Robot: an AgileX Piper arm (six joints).
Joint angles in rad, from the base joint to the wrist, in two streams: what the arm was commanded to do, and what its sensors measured. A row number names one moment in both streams.
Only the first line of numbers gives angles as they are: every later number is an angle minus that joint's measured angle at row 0.
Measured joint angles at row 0:
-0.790, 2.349, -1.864, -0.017, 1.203, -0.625
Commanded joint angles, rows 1 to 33:
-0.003, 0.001, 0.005, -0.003, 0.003, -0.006
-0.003, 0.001, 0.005, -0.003, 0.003, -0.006
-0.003, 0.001, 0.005, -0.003, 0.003, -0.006
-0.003, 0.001, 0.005, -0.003, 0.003, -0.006
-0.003, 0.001, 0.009, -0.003, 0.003, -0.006
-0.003, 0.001, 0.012, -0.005, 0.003, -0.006
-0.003, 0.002, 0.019, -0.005, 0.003, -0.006
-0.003, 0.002, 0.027, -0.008, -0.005, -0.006
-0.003, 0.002, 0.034, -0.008, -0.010, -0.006
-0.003, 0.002, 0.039, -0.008, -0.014, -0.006
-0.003, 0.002, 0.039, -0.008, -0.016, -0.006
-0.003, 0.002, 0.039, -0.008, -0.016, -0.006
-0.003, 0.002, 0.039, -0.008, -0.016, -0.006
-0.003, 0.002, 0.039, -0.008, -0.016, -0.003
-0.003, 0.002, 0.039, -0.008, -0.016, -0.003
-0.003, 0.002, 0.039, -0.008, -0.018, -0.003
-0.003, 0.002, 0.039, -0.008, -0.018, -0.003
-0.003, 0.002, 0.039, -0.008, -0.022, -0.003
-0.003, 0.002, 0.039, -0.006, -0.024, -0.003
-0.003, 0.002, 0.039, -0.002, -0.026, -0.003
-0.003, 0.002, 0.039, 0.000, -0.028, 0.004
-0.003, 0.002, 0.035, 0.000, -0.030, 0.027
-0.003, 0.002, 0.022, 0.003, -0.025, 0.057
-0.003, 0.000, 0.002, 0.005, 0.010, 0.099
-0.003, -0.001, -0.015, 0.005, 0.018, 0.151
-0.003, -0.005, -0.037, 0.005, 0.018, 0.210
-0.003, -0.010, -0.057, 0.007, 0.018, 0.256
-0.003, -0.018, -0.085, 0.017, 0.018, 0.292
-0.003, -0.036, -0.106, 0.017, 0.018, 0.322
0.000, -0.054, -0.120, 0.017, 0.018, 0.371
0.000, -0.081, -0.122, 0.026, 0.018, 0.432
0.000, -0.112, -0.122, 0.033, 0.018, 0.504
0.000, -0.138, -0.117, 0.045, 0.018, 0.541
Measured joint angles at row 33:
0.000, -0.034, -0.099, 0.017, 0.010, 0.357
